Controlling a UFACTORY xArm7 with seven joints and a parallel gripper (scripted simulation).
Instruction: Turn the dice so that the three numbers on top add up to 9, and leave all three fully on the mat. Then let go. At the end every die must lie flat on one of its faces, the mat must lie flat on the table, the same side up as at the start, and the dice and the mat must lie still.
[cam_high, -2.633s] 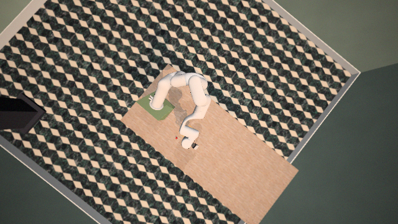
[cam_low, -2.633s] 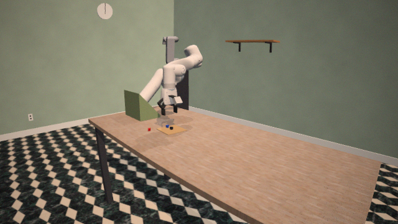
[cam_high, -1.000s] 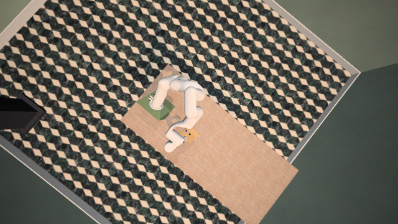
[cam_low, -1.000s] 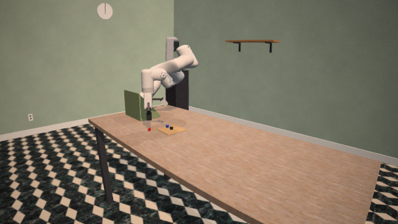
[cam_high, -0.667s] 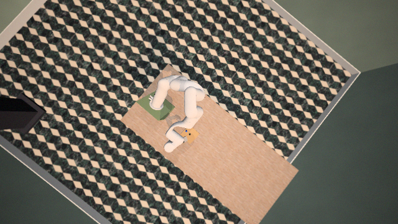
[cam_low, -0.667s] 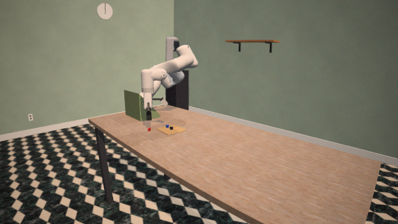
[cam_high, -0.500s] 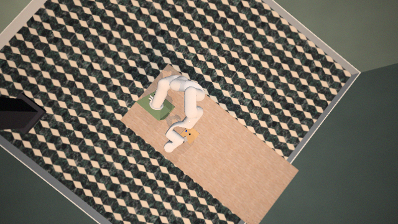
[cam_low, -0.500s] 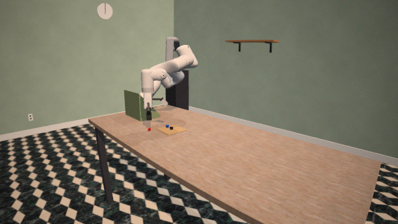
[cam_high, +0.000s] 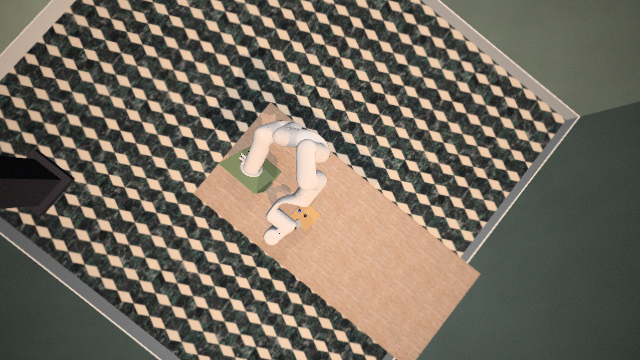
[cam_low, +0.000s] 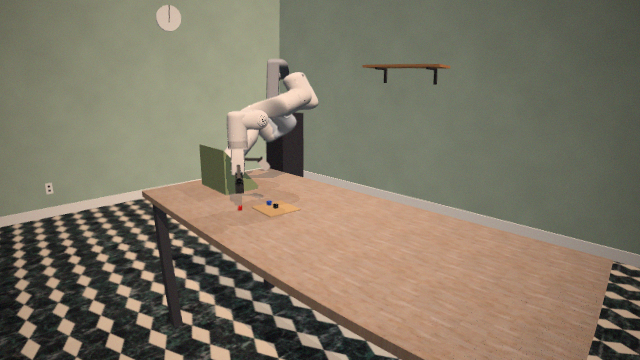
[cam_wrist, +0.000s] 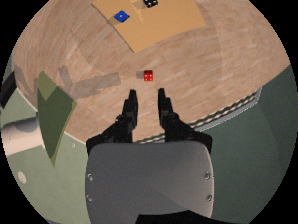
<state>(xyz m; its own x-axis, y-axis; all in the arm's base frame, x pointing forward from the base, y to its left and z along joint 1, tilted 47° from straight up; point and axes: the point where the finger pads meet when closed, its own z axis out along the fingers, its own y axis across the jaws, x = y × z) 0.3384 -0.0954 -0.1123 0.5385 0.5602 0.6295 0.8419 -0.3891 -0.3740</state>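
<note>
The red die lies 80 mm below my hand. Round my hand: black die (110 mm to the left, 80 mm below, 80 mm ahead); then blue die (110 mm to the left, 80 mm below, 30 mm ahead); then tan mat (110 mm to the left, 90 mm below, 80 mm ahead).
</note>
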